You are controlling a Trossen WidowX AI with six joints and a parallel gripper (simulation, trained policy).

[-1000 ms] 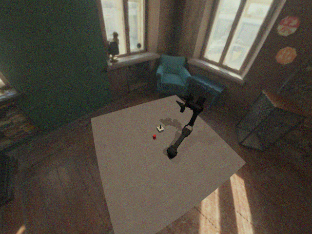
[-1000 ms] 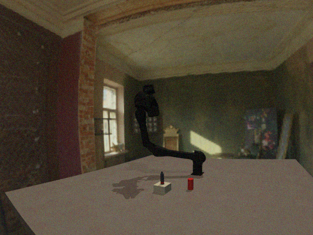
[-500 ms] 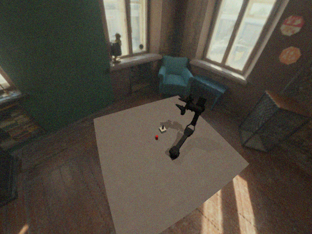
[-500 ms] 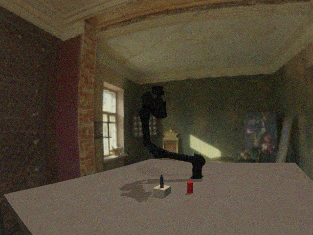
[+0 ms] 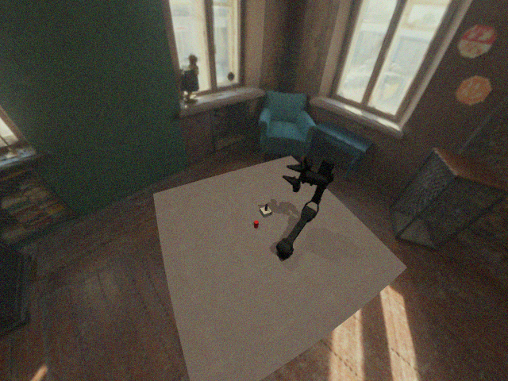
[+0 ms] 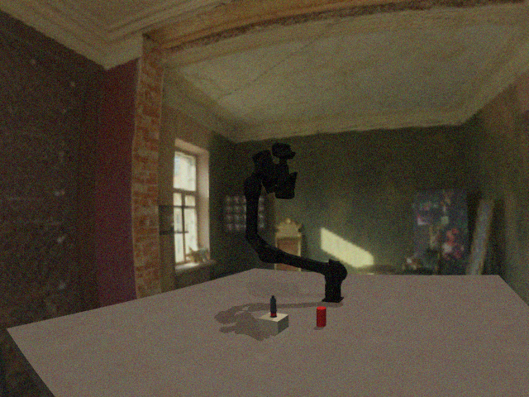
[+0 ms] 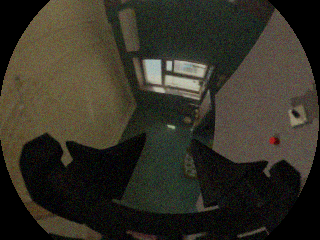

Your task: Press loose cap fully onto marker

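My gripper tip is now 450 mm above the red cap, 100 mm to the right of it and 60 mm short of it. Also, from my gripper tip: holder block (460 mm below, 130 mm ahead, 20 mm to the right).
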